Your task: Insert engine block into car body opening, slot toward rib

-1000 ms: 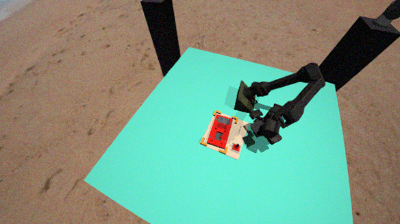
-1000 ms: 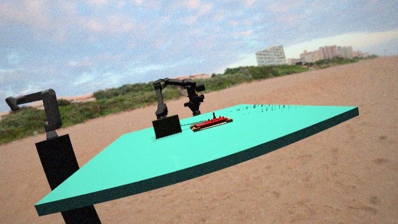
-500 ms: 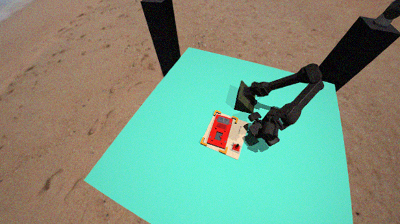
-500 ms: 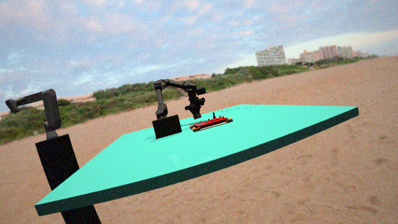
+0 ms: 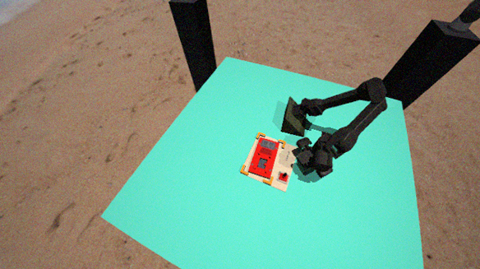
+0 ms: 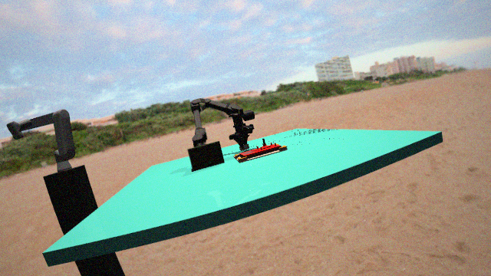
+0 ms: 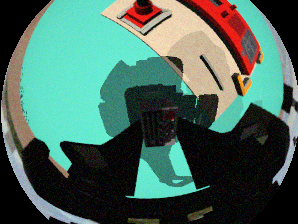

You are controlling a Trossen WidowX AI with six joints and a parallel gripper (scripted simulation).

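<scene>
My gripper tip is now 90 mm short of the dark peg, 100 mm to the left of it and 10 mm below it. Round my gripper tip: engine block right at my gripper tip.
</scene>
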